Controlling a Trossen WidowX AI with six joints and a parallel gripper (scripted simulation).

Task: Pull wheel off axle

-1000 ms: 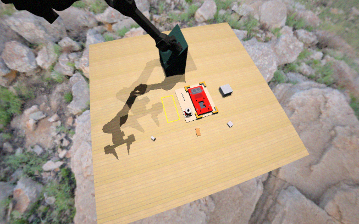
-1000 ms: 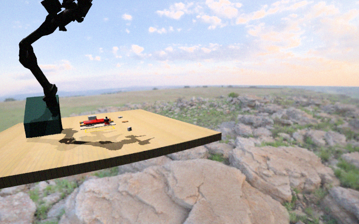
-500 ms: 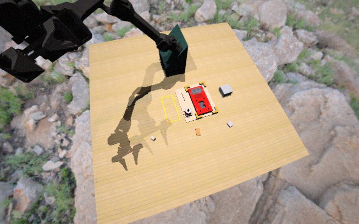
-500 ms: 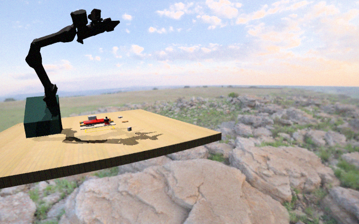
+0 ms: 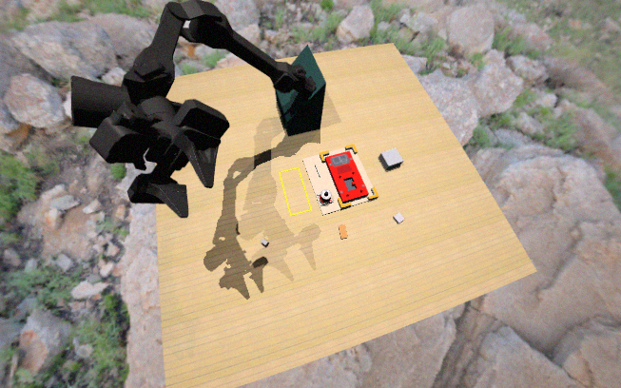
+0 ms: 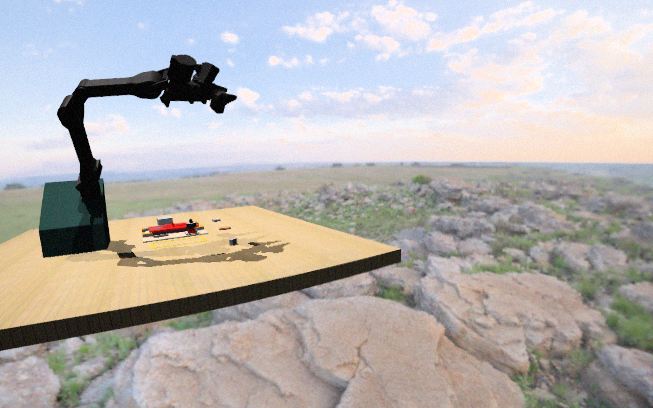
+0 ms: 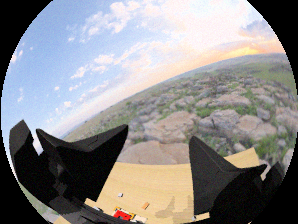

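Now: the dark round wheel 450 mm below my gripper tip, 280 mm to the left of it and 110 mm behind it. Also, from my gripper tip: upright axle: 450 mm below, 280 mm to the left, 110 mm behind; grey block: 600 mm to the left, 470 mm below, 190 mm behind; orange piece: 480 mm below, 300 mm to the left, 30 mm ahead.
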